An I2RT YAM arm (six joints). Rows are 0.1 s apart.
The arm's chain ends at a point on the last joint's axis. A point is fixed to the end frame.
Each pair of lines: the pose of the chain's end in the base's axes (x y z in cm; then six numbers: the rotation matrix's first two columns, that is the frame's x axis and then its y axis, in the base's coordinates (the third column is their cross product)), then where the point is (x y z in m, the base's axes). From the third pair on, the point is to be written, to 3 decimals.
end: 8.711 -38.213 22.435 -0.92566 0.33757 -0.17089 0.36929 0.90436 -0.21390
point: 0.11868 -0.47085 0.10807
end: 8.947 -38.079 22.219 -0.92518 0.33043 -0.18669 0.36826 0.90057 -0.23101
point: 0.12237 -0.47200 0.10823
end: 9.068 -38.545 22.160 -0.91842 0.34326 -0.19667 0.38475 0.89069 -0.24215
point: 0.123 -0.479 0.109
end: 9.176 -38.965 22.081 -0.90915 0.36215 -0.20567 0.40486 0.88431 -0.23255
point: 0.123 -0.483 0.108
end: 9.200 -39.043 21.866 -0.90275 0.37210 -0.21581 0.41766 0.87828 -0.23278
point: 0.123 -0.485 0.107
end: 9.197 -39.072 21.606 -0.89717 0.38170 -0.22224 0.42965 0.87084 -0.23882
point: 0.123 -0.486 0.105
